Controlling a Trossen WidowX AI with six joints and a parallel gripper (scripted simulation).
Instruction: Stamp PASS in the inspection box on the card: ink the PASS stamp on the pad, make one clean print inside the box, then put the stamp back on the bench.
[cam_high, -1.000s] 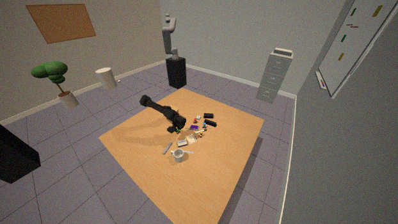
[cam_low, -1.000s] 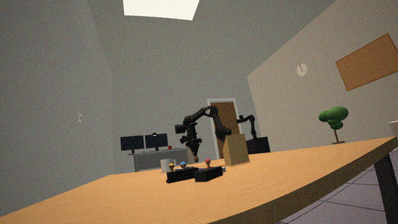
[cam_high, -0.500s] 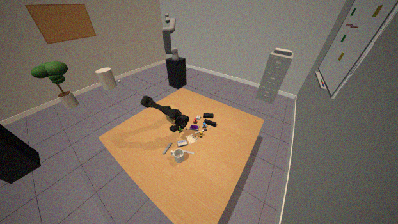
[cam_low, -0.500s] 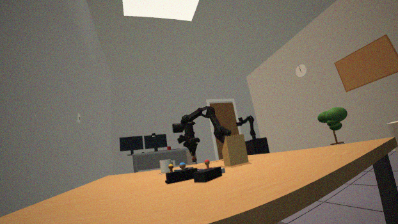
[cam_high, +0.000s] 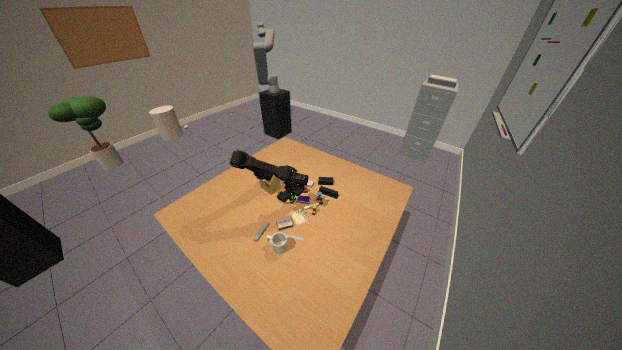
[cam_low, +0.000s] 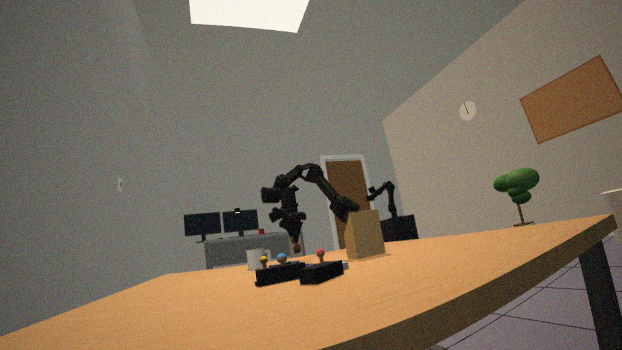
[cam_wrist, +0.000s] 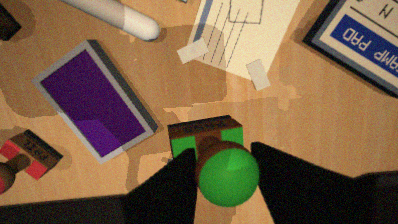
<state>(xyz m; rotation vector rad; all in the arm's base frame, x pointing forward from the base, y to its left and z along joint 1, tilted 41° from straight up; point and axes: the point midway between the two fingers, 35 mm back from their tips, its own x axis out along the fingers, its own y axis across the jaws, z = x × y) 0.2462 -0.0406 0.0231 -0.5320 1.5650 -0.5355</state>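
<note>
The purple ink pad is 100 mm to the left of my gripper tip, 90 mm below it and 10 mm ahead of it. The rest, counted from my gripper tip: green-knobbed pass stamp (20 mm below, 10 mm to the left); cream card (100 mm below, 70 mm ahead, 30 mm to the right); white cylinder (120 mm to the left, 100 mm ahead, 80 mm below).
</note>
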